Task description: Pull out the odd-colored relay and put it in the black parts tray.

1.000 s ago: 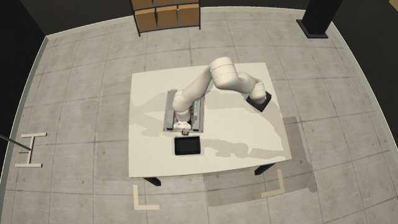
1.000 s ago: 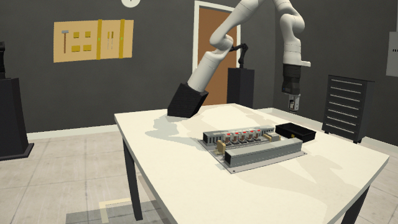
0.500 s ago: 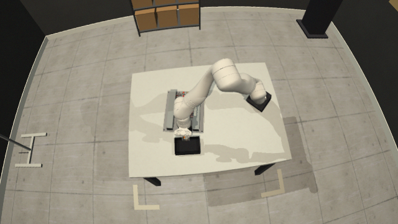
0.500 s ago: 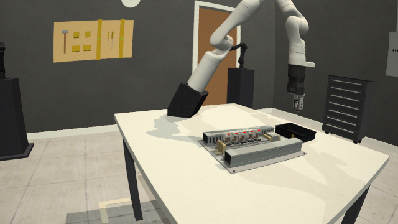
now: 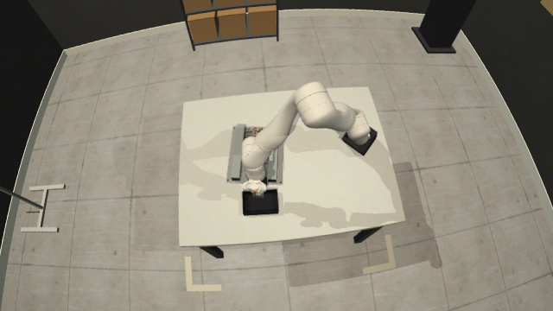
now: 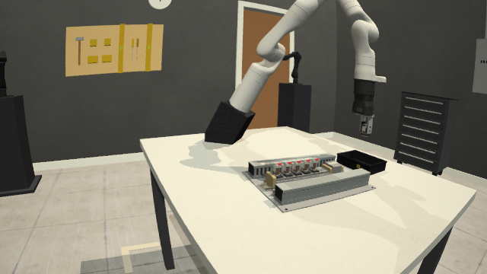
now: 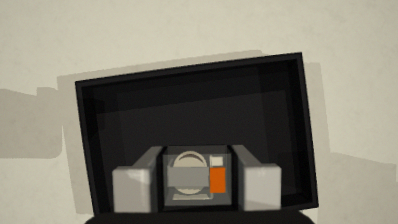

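Now: the clear relay 1 cm below my hand. Round my hand: black parts tray (13 cm below); relay panel (26 cm to the right, 12 cm below, 2 cm behind).
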